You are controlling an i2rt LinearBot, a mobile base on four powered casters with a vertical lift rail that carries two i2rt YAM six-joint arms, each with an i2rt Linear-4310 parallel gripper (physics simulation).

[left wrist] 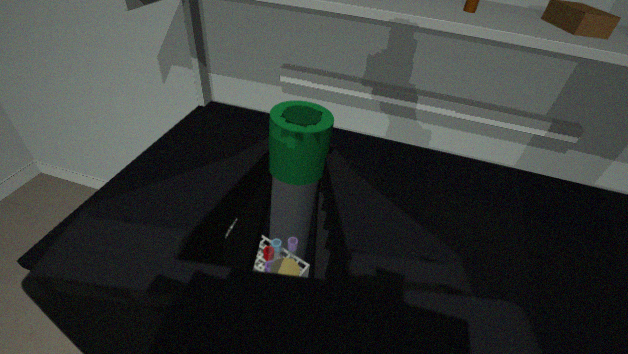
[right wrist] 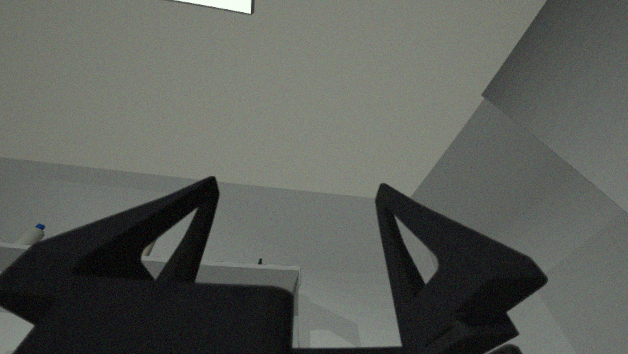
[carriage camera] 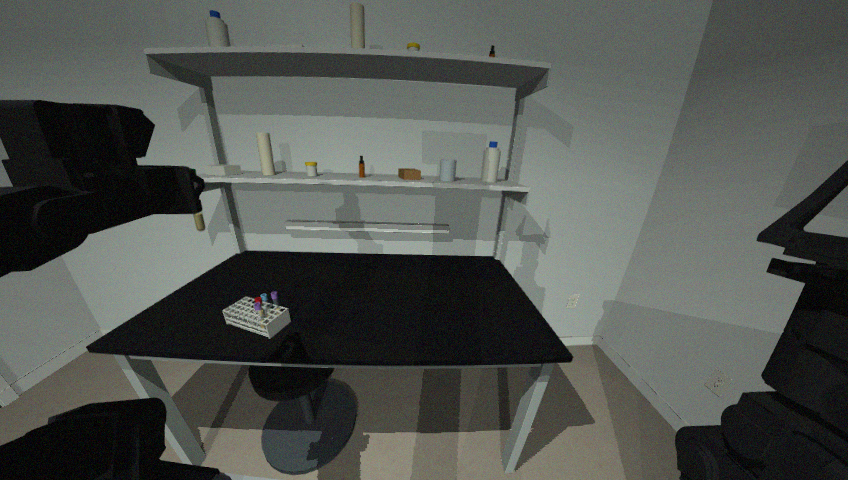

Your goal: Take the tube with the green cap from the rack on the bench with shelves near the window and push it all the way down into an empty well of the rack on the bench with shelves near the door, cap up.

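Note:
The tube with the green cap is held cap up between the fingers of my left gripper, which is shut on it. In the carriage camera the tube's tan lower end sticks out below the fingers, and the cap is hidden. A white rack stands on the black bench at the lower left, lower than the held tube and to its right in the carriage camera. It holds several tubes with red, blue and purple caps, and many wells look empty. My right gripper is open and empty, raised at the far right.
The black bench has two shelves above it; the lower shelf bears bottles, jars and a brown box. A stool stands under the bench's front edge. Walls rise behind and at the right.

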